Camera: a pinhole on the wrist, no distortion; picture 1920 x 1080 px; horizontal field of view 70.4 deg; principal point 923.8 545.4 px. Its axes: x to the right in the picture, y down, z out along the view. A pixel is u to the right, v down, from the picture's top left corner.
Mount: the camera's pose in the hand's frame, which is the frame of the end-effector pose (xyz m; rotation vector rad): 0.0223 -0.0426 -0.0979 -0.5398 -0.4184 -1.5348
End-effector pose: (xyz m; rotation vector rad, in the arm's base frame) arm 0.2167 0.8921 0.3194 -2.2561 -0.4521 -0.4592
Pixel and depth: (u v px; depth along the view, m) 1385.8 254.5 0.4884
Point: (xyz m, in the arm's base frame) 0.3006 1.1203 -0.0214
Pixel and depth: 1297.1 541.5 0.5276
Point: 0.4112 1.1259 -0.0035
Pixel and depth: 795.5 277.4 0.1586
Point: 0.2523 0.8724 0.2667
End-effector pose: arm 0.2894 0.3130 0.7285 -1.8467 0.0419 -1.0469
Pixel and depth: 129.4 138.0 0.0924
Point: 0.2777 0.2458 0.6955
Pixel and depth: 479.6 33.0 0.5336
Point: 0.5344 0.3402 0.2901
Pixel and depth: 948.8 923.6 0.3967
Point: 0.6099 0.3108 0.6669
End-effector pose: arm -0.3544 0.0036 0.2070 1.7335 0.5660 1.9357
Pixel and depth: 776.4 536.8 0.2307
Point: -0.2902 -0.0619 0.3117
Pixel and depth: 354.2 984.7 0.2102
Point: -0.3558 -0.0508 0.3807
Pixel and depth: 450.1 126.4 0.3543
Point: -0.2422 -0.2458 0.3319
